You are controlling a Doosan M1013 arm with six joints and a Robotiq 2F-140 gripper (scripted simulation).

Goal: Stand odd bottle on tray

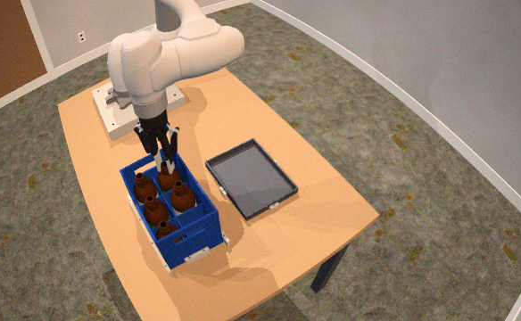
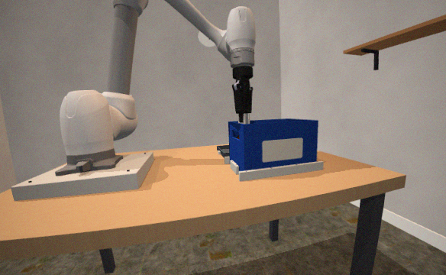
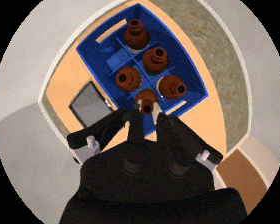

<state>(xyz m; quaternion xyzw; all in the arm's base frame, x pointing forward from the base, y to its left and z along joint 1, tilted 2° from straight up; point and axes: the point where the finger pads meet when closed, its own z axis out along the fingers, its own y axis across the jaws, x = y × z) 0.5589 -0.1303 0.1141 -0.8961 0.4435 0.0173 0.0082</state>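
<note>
Right now the blue crate is 80 mm ahead of my hand, 50 mm to the right of it and 90 mm below it. Round my hand: bottle (70 mm ahead, 100 mm to the right, 90 mm below); dark tray (110 mm ahead, 230 mm to the left, 160 mm below).
</note>
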